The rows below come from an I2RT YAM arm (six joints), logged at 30 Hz.
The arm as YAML. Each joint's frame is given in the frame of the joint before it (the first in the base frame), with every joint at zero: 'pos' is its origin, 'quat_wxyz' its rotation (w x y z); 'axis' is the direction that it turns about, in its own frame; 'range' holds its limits. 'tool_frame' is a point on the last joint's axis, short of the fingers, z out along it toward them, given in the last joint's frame.
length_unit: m
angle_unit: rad
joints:
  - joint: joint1
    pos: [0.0, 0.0, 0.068]
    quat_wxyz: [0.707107, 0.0, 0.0, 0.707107]
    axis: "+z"
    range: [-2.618, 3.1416]
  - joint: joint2
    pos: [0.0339, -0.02, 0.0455]
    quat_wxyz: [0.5, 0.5, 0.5, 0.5]
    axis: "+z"
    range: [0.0, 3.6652]
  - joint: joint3
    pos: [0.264, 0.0, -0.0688]
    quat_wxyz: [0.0, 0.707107, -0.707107, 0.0]
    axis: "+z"
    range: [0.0, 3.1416]
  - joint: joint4
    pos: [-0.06, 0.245, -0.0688]
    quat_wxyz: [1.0, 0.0, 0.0, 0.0]
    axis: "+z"
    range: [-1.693, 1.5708]
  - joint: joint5
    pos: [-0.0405, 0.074, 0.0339]
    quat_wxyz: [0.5, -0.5, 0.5, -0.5]
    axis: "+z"
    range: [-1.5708, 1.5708]
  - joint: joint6
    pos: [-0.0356, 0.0, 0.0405]
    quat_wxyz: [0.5, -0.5, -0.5, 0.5]
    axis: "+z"
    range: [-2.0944, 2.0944]
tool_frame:
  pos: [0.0, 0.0, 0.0]
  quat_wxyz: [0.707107, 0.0, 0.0, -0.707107]
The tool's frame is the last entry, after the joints.
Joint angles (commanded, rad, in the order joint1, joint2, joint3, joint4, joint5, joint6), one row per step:
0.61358 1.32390 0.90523 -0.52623 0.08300 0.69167
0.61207 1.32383 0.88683 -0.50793 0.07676 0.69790
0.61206 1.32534 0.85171 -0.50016 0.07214 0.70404
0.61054 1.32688 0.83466 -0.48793 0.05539 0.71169
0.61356 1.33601 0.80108 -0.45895 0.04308 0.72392
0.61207 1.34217 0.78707 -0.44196 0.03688 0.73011
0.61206 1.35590 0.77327 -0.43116 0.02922 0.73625
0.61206 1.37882 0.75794 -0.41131 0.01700 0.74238
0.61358 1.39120 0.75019 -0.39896 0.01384 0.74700
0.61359 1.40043 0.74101 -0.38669 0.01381 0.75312
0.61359 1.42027 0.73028 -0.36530 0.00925 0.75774
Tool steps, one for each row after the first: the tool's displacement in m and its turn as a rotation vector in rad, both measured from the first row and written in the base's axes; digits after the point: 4 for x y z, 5 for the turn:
-0.0006 -0.0007 -0.0046 0.00738 0.00462 -0.00289
-0.0041 -0.0029 -0.0153 -0.00300 0.03204 -0.00538
-0.0053 -0.0035 -0.0202 0.00843 0.04729 -0.00365
-0.0075 -0.0035 -0.0308 0.01478 0.06782 -0.00398
-0.0076 -0.0038 -0.0355 0.02020 0.07513 -0.00715
-0.0079 -0.0037 -0.0423 0.01866 0.09424 -0.00849
-0.0075 -0.0029 -0.0511 0.01917 0.11703 -0.00754
-0.0074 -0.0022 -0.0557 0.01890 0.12624 -0.00849
-0.0074 -0.0022 -0.0598 0.01826 0.13293 -0.01387
-0.0066 -0.0015 -0.0665 0.01816 0.14397 -0.01572

